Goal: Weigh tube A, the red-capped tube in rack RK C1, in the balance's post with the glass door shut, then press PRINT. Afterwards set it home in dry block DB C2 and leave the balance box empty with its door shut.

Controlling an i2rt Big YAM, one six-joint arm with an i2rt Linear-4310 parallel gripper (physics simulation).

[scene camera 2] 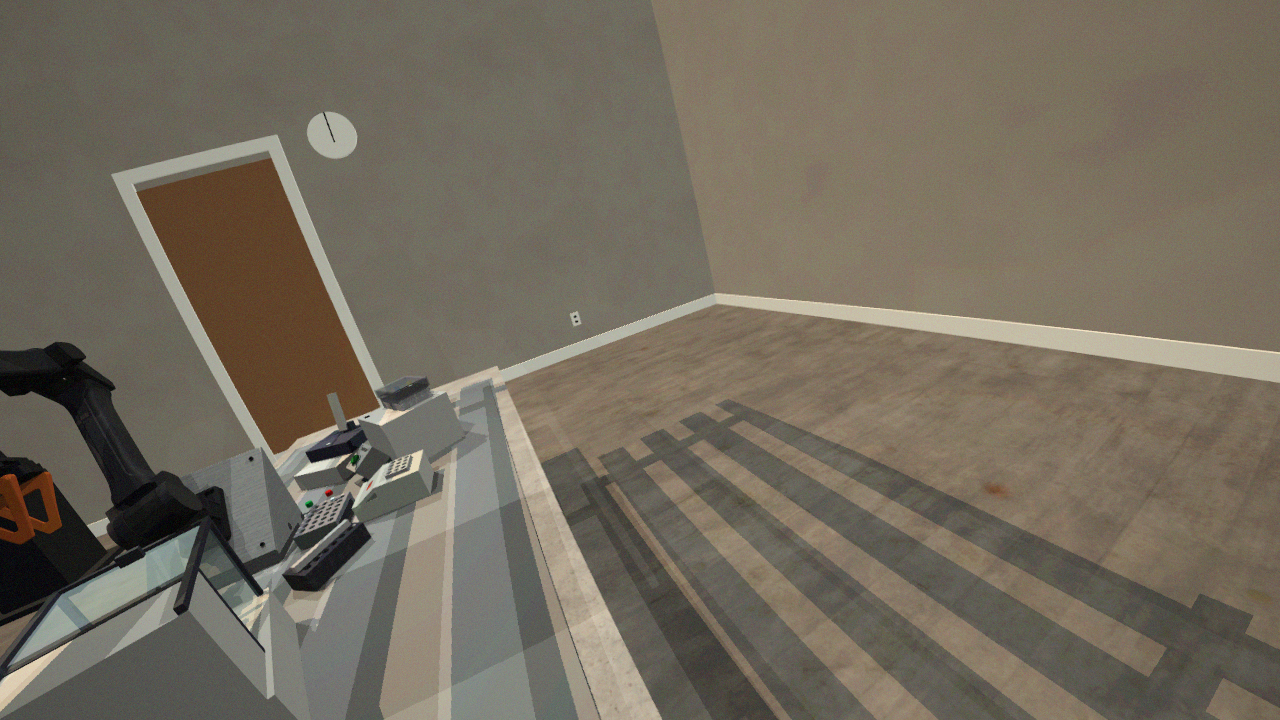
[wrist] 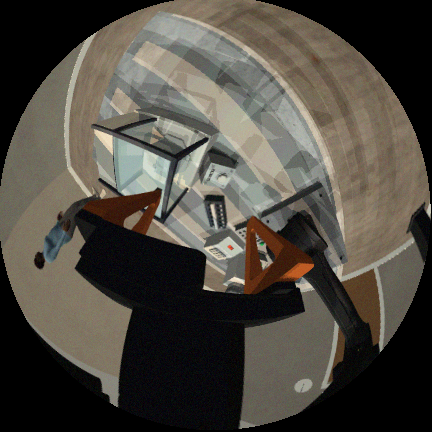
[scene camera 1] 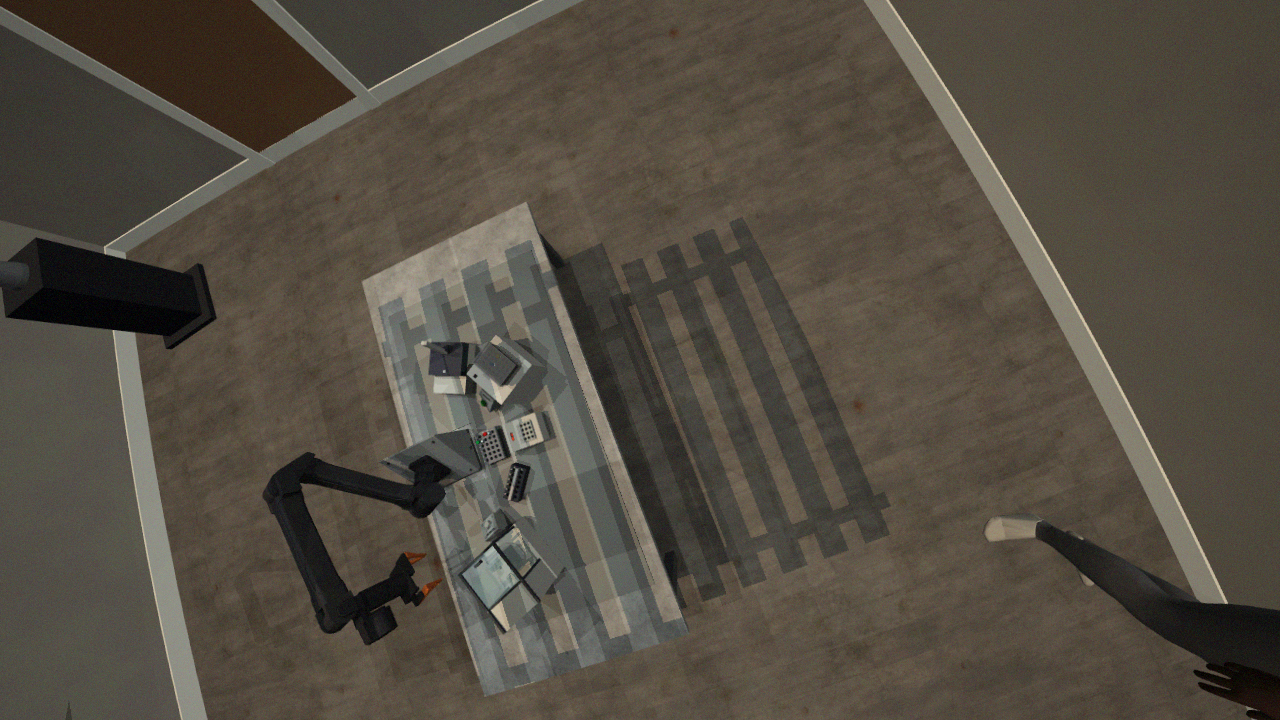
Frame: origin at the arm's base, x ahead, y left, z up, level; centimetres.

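Seen in the pictures: gripper, fingertip midpoint: (scene camera 2: 43, 535) (wrist: 205, 207) (scene camera 1: 433, 567); arm's base at its link origin: (wrist: 305, 237) (scene camera 1: 430, 467).
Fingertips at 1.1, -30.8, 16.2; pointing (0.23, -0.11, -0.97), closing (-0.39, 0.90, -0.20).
Pixels of each thing's top centre, then the offset from my fingertips to it, as dx, dy, dz. "spot": a spot on its surface instead.
- grey rack at its top centre: (scene camera 2: 323, 513) (wrist: 252, 237) (scene camera 1: 489, 445) +19.1, +28.5, -23.8
- red cap at its top centre: (scene camera 2: 328, 491) (scene camera 1: 484, 434) +20.5, +33.1, -21.4
- green cap at its top centre: (scene camera 2: 308, 502) (scene camera 1: 477, 442) +16.6, +31.6, -21.4
- dry block at its top centre: (scene camera 2: 385, 469) (scene camera 1: 519, 433) (wrist: 221, 252) +34.3, +26.8, -19.8
- black slotted rack at its top centre: (scene camera 2: 320, 542) (wrist: 213, 217) (scene camera 1: 512, 484) +22.5, +11.4, -22.0
- small knobbed device at a spot on its surface: (wrist: 218, 171) spot: +7.0, +0.8, -20.0
- large box at its top centre: (scene camera 2: 376, 394) (scene camera 1: 482, 378) (wrist: 243, 293) +36.1, +48.4, -7.8
- dark-topped device at a spot on its surface: (scene camera 2: 336, 443) spot: +19.5, +59.8, -18.8
My gripper (scene camera 1: 430, 571) (wrist: 205, 207) is open and empty, its orange fingers apart beside the table edge near the balance. The balance (scene camera 1: 492, 577) (scene camera 2: 111, 595) (wrist: 145, 162) is a dark-framed glass box on a pale body; I cannot tell whether its door is shut. A grey rack (scene camera 1: 492, 445) (scene camera 2: 324, 519) has a red cap (scene camera 1: 485, 434) (scene camera 2: 328, 492) and a green cap (scene camera 1: 478, 442) (scene camera 2: 308, 504) at one end; hole labels are unreadable. A pale block with a hole grid and red display, likely the dry block (scene camera 1: 529, 430) (scene camera 2: 393, 488) (wrist: 223, 247), stands beside it. PRINT is not readable.
A black slotted rack (scene camera 1: 516, 481) (scene camera 2: 328, 555) (wrist: 216, 212) and a small knobbed device (scene camera 1: 494, 523) (wrist: 218, 171) stand between balance and grey rack. A tilted grey plate (scene camera 1: 453, 450) (scene camera 2: 259, 505) stands by the arm base. A large box (scene camera 1: 514, 380) (scene camera 2: 425, 429) and dark-topped device (scene camera 1: 447, 360) (scene camera 2: 336, 443) are beyond.
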